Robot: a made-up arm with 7 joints. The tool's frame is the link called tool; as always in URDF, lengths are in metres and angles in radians. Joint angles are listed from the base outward.
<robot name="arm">
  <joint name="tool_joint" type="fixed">
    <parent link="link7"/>
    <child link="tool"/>
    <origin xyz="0 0 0" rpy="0 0 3.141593"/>
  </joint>
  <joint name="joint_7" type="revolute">
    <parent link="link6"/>
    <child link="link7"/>
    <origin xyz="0 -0.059 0" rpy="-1.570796 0 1.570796"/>
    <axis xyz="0 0 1"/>
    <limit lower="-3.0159" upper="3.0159"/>
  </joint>
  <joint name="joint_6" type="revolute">
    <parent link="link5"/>
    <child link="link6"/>
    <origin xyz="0 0 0" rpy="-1.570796 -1.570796 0"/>
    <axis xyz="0 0 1"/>
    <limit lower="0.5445" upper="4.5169"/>
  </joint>
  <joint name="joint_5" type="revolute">
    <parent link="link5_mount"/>
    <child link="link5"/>
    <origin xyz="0.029 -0.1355 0" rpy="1.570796 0 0"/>
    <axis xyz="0 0 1"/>
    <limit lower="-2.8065" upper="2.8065"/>
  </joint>
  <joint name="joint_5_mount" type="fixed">
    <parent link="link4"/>
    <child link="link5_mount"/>
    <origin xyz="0.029 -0.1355 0"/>
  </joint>
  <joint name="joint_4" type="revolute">
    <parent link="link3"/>
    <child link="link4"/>
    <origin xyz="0 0.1 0" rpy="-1.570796 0 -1.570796"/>
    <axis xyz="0 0 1"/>
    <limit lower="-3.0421" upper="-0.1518"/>
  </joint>
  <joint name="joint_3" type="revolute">
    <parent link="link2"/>
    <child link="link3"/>
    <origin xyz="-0.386 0 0" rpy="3.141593 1.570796 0"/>
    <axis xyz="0 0 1"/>
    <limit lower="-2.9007" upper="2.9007"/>
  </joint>
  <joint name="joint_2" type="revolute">
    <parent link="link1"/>
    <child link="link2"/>
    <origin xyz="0 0 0" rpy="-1.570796 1.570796 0"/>
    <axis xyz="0 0 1"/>
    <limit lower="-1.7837" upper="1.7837"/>
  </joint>
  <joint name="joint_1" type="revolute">
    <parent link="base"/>
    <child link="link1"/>
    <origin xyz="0 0 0.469"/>
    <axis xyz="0 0 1"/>
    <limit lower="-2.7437" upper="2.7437"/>
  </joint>
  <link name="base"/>
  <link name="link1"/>
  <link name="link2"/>
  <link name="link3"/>
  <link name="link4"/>
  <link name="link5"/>
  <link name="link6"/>
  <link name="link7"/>
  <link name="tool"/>
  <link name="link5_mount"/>
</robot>
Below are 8 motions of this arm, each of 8 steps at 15 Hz.
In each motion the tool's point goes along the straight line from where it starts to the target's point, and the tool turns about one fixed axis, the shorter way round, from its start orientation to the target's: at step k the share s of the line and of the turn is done. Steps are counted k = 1, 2, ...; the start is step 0. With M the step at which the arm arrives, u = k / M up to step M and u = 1 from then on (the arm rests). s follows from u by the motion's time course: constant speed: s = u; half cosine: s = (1 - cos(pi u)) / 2; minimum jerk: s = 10 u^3 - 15 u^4 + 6 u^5.
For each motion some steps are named. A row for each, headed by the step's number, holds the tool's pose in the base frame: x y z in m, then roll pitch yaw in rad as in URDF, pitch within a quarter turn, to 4 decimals.
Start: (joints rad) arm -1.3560 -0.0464 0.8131 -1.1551 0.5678 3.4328 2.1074
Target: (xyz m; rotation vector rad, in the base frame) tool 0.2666 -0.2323 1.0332 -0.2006 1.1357 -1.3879
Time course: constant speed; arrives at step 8
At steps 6, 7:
6: 0.2566 -0.2115 1.0409 -0.8531 0.6141 -1.7199
7: 0.2616 -0.2219 1.0370 -0.9067 0.5740 -1.7742

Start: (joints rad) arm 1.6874 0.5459 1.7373 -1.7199 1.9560 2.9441 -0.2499
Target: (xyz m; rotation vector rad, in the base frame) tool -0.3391 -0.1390 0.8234 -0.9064 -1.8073 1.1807
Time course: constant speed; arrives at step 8
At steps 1, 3, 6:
1: -0.3991 0.1064 0.8023 -1.4914 0.5554 2.0814
3: -0.3819 0.0363 0.8084 -1.6044 0.3346 2.0389
6: -0.3562 -0.0689 0.8174 -1.7496 -0.0011 2.0242

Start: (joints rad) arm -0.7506 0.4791 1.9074 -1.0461 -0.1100 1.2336 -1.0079
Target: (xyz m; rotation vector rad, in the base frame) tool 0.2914 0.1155 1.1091 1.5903 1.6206 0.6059
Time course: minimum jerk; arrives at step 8
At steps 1, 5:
1: 0.3534 0.1391 1.0419 3.0577 -0.4662 2.0800
5: 0.3087 0.1221 1.0903 2.4877 0.0647 1.7102

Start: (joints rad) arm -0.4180 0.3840 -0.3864 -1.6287 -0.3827 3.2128 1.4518
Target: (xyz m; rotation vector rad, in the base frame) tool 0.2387 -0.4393 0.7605 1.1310 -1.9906 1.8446
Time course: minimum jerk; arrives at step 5
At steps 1, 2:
1: 0.4060 -0.3235 0.7829 -1.9902 -0.6028 -2.1500
2: 0.3599 -0.3554 0.7767 -1.9497 -0.6247 -2.2775

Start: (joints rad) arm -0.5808 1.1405 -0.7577 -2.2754 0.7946 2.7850 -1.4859
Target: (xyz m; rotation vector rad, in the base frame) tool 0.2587 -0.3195 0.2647 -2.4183 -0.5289 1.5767
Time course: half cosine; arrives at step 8
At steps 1, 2, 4, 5, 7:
1: 0.1378 -0.4334 0.3492 3.0141 0.5599 -0.4242
2: 0.1514 -0.4205 0.3397 3.0528 0.6364 -0.3344
4: 0.1958 -0.3787 0.3086 -3.0153 0.8560 0.0355
5: 0.2199 -0.3560 0.2918 -2.8247 0.9419 0.3051
7: 0.2539 -0.3240 0.2680 -2.4708 0.9955 0.7679

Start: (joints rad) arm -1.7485 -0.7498 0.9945 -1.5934 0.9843 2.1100 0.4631
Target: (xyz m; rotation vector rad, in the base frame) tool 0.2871 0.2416 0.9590 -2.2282 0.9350 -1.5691
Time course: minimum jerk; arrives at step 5
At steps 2, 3, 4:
2: 0.3354 0.1194 0.9682 -2.2823 -0.6584 -1.3401
3: 0.3095 0.1848 0.9633 -2.2280 -0.7547 -1.2913
4: 0.2912 0.2312 0.9598 -2.1904 -0.8243 -1.2583

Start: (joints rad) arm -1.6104 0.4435 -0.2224 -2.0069 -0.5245 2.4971 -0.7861
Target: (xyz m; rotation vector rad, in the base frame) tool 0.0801 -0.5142 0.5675 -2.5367 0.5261 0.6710
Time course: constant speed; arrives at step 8
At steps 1, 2, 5, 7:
1: -0.0689 -0.5190 0.5993 2.9497 0.3681 -0.6177
2: -0.0476 -0.5183 0.5947 3.0265 0.4065 -0.5815
5: 0.0163 -0.5162 0.5811 -3.0091 0.5042 -0.4506
7: 0.0588 -0.5149 0.5720 -2.8299 0.5513 -0.3459

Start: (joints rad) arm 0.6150 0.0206 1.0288 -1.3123 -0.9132 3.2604 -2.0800
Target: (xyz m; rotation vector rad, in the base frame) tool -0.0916 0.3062 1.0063 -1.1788 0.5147 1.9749
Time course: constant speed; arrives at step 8
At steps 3, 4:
3: -0.0726 0.3232 1.0088 0.1954 1.1590 2.1400
4: -0.0764 0.3198 1.0083 0.1354 1.1379 2.1422

